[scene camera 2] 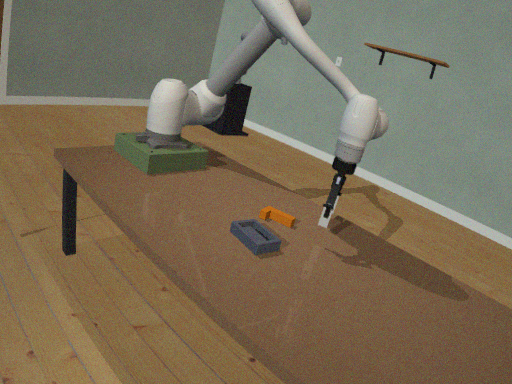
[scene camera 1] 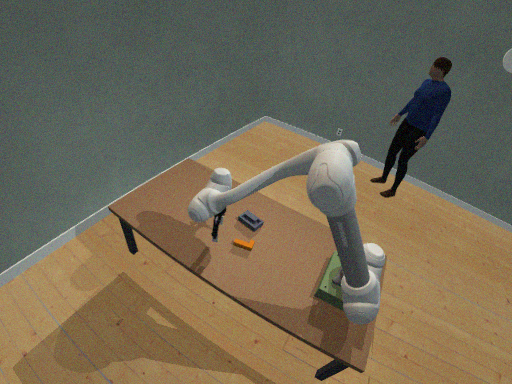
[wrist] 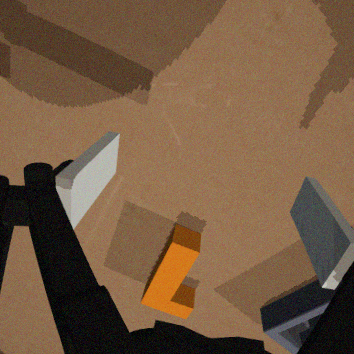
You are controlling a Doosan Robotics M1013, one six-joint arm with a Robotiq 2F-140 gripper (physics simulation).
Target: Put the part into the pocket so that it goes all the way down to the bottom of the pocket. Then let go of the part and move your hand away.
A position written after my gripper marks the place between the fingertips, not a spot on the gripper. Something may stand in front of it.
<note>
My gripper (scene camera 2: pixel 325 218) is open, with nothing in its grasp. Also in view: an orange L-shaped part (wrist: pixel 163 291). Also in view: a grey pocket block (wrist: pixel 293 316).
My gripper shows as well in the wrist view (wrist: pixel 208 173).
</note>
